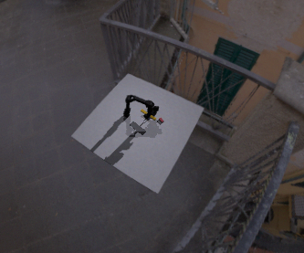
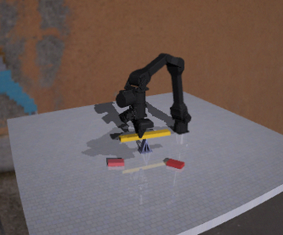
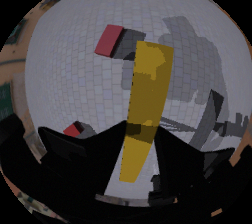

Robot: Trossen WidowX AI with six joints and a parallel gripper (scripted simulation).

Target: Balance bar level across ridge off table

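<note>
Right now my gripper tip is 3 cm past the yellow bar.
</note>
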